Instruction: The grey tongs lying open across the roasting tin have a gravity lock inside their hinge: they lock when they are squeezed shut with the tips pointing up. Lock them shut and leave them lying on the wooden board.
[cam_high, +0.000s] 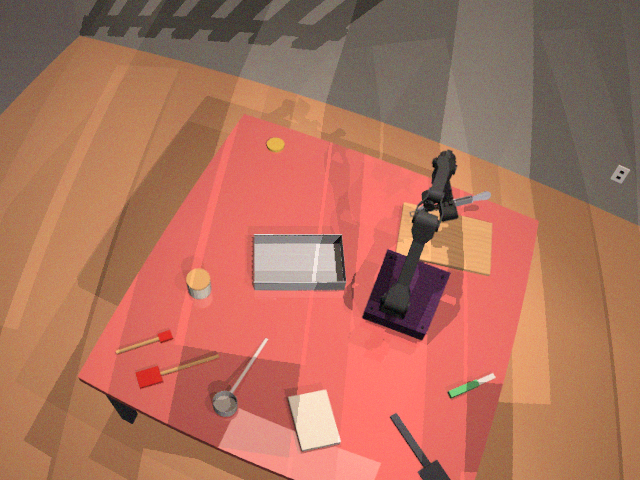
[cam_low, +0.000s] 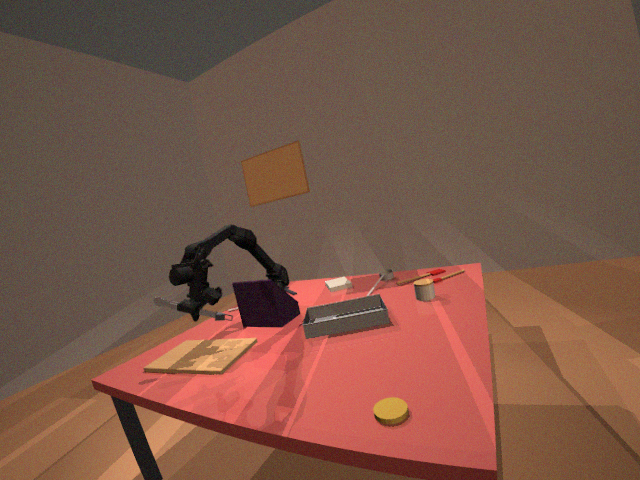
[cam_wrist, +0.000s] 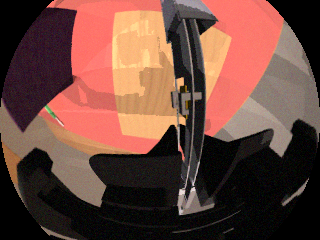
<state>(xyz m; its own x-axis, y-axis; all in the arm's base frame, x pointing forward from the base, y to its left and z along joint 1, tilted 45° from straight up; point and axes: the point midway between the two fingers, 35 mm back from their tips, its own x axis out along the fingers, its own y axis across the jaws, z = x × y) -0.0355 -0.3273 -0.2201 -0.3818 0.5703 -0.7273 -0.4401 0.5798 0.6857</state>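
Right now the wooden board is 30 mm behind my gripper tip and 140 mm below it. From my gripper tip the other things lie so: cream block (130 mm ahead, 840 mm to the left, 130 mm below); then yellow disc (720 mm ahead, 120 mm to the right, 140 mm below); then grey roasting tin (410 mm ahead, 350 mm to the left, 120 mm below).
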